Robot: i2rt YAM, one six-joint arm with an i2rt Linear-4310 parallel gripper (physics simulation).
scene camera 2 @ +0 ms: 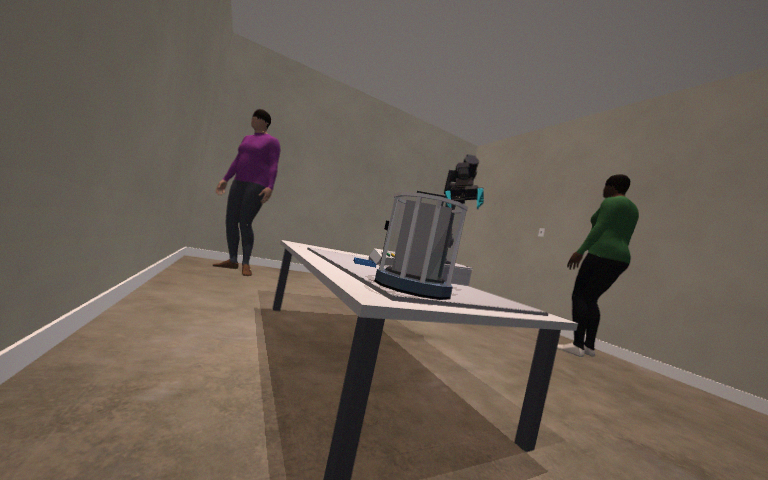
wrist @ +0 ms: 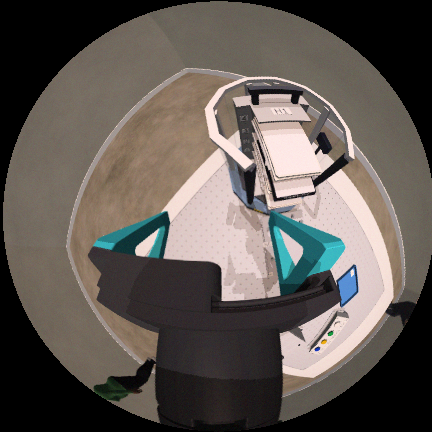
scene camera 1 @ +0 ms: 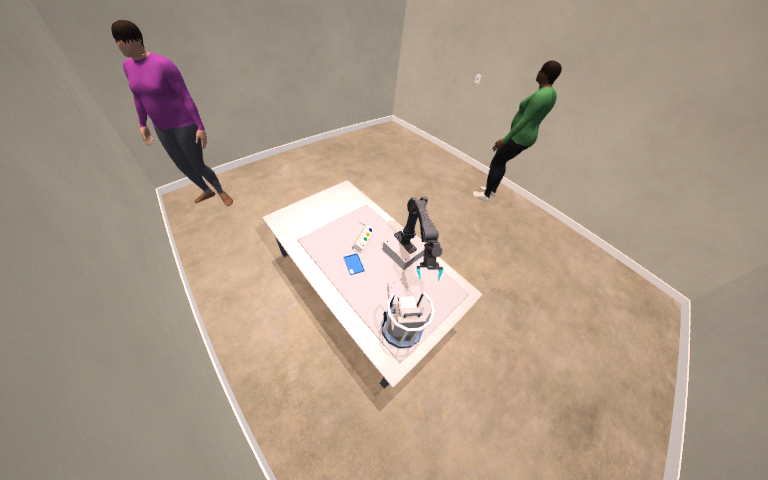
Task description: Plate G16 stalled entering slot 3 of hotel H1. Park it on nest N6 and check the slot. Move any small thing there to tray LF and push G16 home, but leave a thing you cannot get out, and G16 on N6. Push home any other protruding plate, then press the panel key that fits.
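Where they show: gripper, fingertip midpoint: [wrist: 218,216] [scene camera 1: 429,281]; arm's base, link origin: [scene camera 1: 405,242].
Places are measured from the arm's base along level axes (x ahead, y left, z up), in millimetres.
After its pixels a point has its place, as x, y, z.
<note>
Hotel H1 [scene camera 1: 412,317] @(389, 511, 180) [scene camera 2: 420,243] @(426, 569, 56) [wrist: 281,111] @(377, 482, 181) stands at the near end of the table, its label legible in the wrist view. A large pale slab [wrist: 291,150] @(345, 430, 150) shows in front of the label, with several thin layers below it; which slot each belongs to cannot be told. Plate G16 and nest N6 cannot be made out. My gripper [scene camera 1: 429,276] @(199, 412, 219) [scene camera 2: 464,203] @(199, 412, 219) [wrist: 218,216] @(199, 412, 219) is open and empty, raised above the table on the robot side of the hotel. A blue tray [scene camera 1: 353,264] @(387, -76, -90) [scene camera 2: 364,262] @(406, -1, -79) [wrist: 348,285] @(389, -78, -90) lies flat, its label unreadable. The key panel [scene camera 1: 359,246] @(293, -153, -29) [wrist: 335,327] @(251, -166, -23) shows blue, yellow and green keys.
A pale guard ring [scene camera 1: 432,314] @(302, 559, 199) [wrist: 214,117] @(279, 526, 198) on upright posts surrounds the hotel, above a blue base [scene camera 2: 413,284] @(426, 579, -62). A dark handle [wrist: 275,91] @(385, 503, 211) stands on the hotel's top. My arm's grey base block [scene camera 1: 403,259] @(99, 110, -10) sits at the table's edge. Two people stand off the table.
</note>
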